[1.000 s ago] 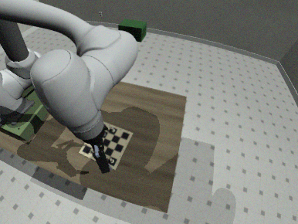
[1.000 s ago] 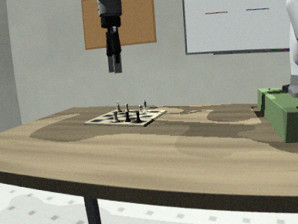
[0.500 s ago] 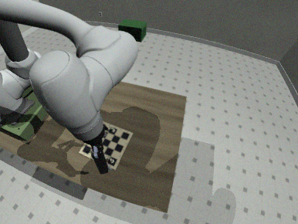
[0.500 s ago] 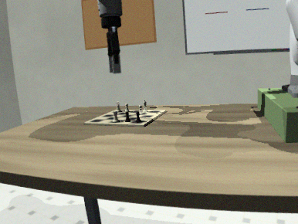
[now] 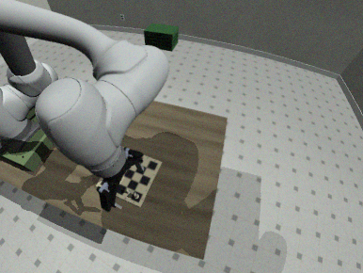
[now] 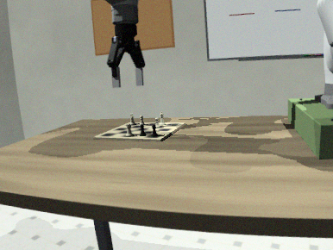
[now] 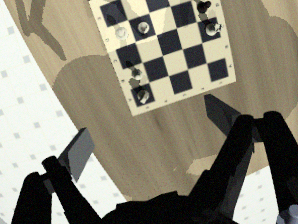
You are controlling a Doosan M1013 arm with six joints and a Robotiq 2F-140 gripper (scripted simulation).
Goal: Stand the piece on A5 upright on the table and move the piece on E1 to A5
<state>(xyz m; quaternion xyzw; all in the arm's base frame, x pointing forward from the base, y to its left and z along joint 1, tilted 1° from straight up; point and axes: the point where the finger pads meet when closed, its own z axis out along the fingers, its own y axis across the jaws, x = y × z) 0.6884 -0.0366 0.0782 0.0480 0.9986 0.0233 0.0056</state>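
Now: hand 150 mm above the small chessboard, 80 mm to the right of it and 70 mm past it.
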